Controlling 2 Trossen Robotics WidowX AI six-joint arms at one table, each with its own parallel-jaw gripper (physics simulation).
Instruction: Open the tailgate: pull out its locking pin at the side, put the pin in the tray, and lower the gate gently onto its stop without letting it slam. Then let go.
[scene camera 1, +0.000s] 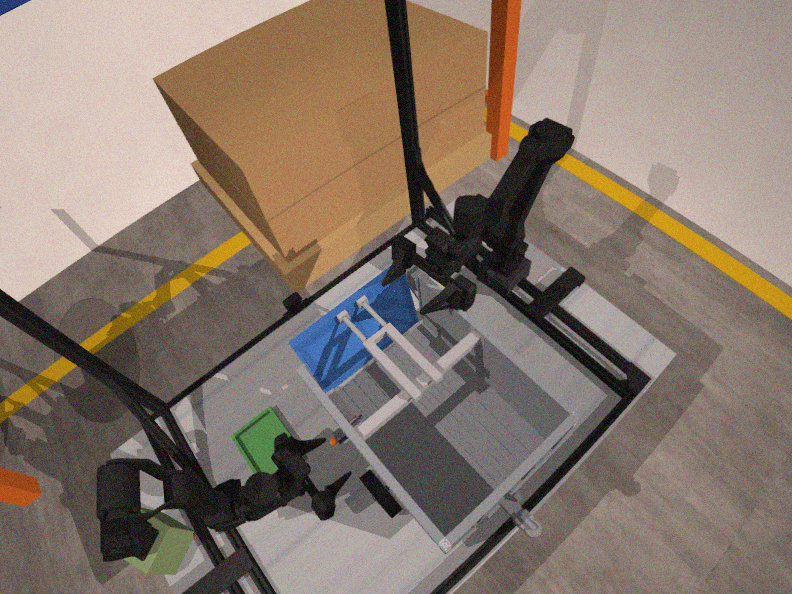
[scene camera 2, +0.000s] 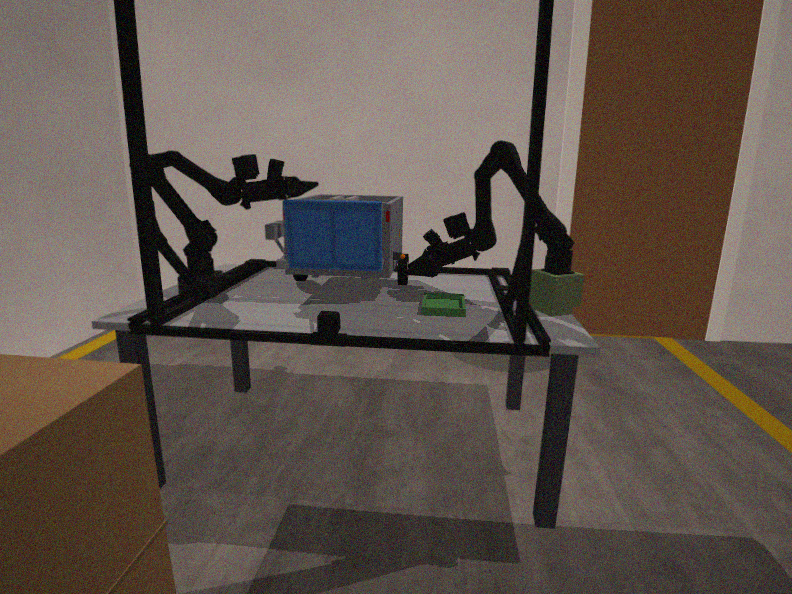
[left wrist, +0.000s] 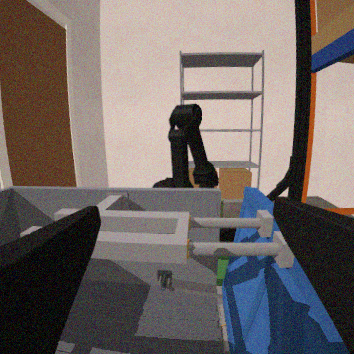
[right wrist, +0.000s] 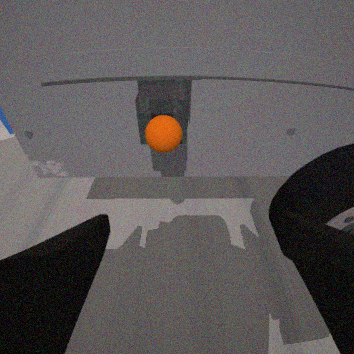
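Pixels of known places: left gripper, between the fingertips: (scene camera 1: 400, 298) (scene camera 2: 316, 184) (left wrist: 187, 210); right gripper, between the fingertips: (scene camera 1: 338, 455) (scene camera 2: 406, 269) (right wrist: 194, 221); left arm's base, origin of its link: (scene camera 1: 504, 263) (scene camera 2: 200, 273); right arm's base, origin of its link: (scene camera 1: 140, 539) (scene camera 2: 557, 271).
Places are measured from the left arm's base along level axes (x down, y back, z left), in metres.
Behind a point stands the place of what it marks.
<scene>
The blue tailgate (scene camera 1: 383, 313) @(x -0.139, y -0.354, z -0.063 m) (scene camera 2: 332, 235) @(x -0.131, y -0.409, z -0.084 m) (left wrist: 270, 280) @(x -0.176, y -0.401, z -0.074 m) stands upright, slightly tilted in the left wrist view, at the end of the grey trailer (scene camera 1: 404, 484) @(x -0.034, y -0.567, z 0.185 m) (scene camera 2: 392, 239) @(x -0.112, y -0.574, z -0.014 m). The locking pin's orange ball (scene camera 1: 332, 441) @(x -0.063, y -0.606, z 0.027 m) (scene camera 2: 403, 256) @(x -0.057, y -0.608, z 0.021 m) (right wrist: 163, 133) @(x -0.059, y -0.612, z 0.027 m) sticks out from the trailer's side. My right gripper (scene camera 1: 339, 457) @(x -0.012, y -0.618, z 0.040 m) (scene camera 2: 411, 271) @(x -0.012, y -0.618, z 0.040 m) (right wrist: 194, 221) @(x -0.012, y -0.618, z 0.040 m) is open and empty; in its wrist view the ball is above and beyond the fingertips. My left gripper (scene camera 1: 403, 297) @(x -0.266, y -0.354, z 0.004 m) (scene camera 2: 314, 184) @(x -0.266, y -0.354, z 0.004 m) (left wrist: 187, 210) @(x -0.266, y -0.354, z 0.004 m) is open and empty above the tailgate's top edge. The green tray (scene camera 1: 255, 441) @(x 0.054, y -0.733, z -0.149 m) (scene camera 2: 443, 306) @(x 0.056, y -0.718, z -0.122 m) lies on the table beside the trailer.
Two pale rods (scene camera 1: 387, 358) @(x -0.226, y -0.443, z 0.051 m) (left wrist: 230, 248) @(x -0.220, y -0.389, z -0.030 m) reach from a frame in the trailer to the tailgate. A black wheel (scene camera 1: 380, 493) @(x -0.040, y -0.612, z 0.164 m) is on the pin's side. A green block (scene camera 1: 167, 543) @(x -0.026, y -0.995, z -0.078 m) (scene camera 2: 557, 292) @(x -0.003, y -1.012, z -0.179 m) is by the right arm's base. Black frame posts (scene camera 1: 403, 95) @(x -0.379, y -0.015, z -0.294 m) (scene camera 2: 134, 159) @(x -0.326, y -0.002, z -0.312 m) rise from the table edges.
</scene>
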